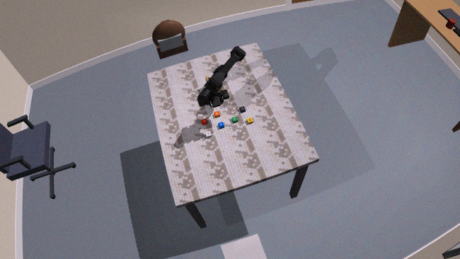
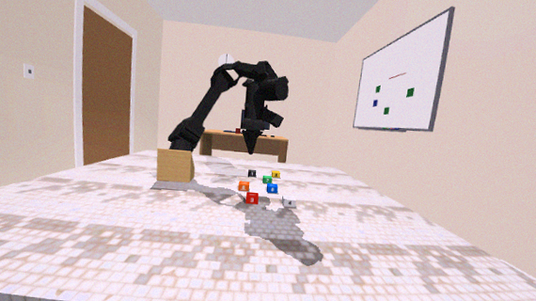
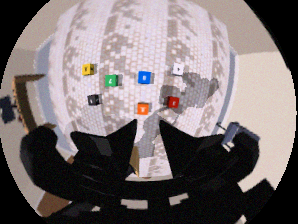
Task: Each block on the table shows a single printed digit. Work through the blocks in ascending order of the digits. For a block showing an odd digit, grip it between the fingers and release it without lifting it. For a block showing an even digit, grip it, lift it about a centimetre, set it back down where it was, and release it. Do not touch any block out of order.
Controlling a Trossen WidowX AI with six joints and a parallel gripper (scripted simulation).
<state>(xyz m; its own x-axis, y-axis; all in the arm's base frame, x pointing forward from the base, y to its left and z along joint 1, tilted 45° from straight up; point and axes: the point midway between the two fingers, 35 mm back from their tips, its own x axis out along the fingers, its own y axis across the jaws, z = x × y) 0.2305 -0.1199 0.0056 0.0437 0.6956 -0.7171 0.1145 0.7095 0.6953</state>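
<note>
Now: the orange block 10 mm behind my gripper tip, 10 mm to the left of it and 110 mm below it. Also, from my gripper tip: red block 10 mm ahead, 90 mm to the right, 110 mm below; green block 80 mm ahead, 90 mm to the left, 110 mm below; blue block 80 mm ahead, 110 mm below.
</note>
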